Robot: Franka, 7 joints.
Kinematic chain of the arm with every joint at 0, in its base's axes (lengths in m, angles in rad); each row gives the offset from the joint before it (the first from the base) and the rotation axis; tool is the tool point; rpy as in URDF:
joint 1: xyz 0 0 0.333 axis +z
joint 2: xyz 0 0 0 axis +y
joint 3: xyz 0 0 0.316 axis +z
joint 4: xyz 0.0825 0 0 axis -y
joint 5: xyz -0.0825 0 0.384 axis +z
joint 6: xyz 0 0 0 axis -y
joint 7: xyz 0.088 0 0 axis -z
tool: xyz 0 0 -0.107 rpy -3.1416 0 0
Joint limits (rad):
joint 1: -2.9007..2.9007
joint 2: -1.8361..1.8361
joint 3: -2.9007..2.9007
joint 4: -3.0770..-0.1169
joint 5: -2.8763..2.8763
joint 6: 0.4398..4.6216
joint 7: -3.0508..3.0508
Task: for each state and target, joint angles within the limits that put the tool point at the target. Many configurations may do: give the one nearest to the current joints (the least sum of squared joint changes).
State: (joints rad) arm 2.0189 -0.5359 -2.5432 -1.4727 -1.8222 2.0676 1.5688
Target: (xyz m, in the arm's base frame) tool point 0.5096 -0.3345 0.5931
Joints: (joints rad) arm 2.0439 -0.0430 -2.5067 -1.8198 -1.7487 1.9571 1.5688
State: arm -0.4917 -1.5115 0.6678 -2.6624 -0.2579 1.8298 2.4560
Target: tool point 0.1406 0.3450 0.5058
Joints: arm -0.2069 -1.5568 1.1606 -2.4500 -0.1706 1.8599 2.4560
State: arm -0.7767 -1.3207 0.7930 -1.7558 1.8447 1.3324 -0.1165
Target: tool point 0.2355 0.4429 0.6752
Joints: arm -0.8403 -1.2868 0.8075 -1.9343 1.7885 1.3081 -0.1165
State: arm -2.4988 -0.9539 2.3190 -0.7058 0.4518 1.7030 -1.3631
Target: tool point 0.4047 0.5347 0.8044
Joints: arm -2.0315 -0.6850 2.4371 -0.3455 0.5120 1.7825 -1.3631
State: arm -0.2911 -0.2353 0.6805 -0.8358 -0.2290 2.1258 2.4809
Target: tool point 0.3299 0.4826 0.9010
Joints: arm 0.2552 0.2473 0.9351 -0.9797 -0.2212 2.3085 2.4809
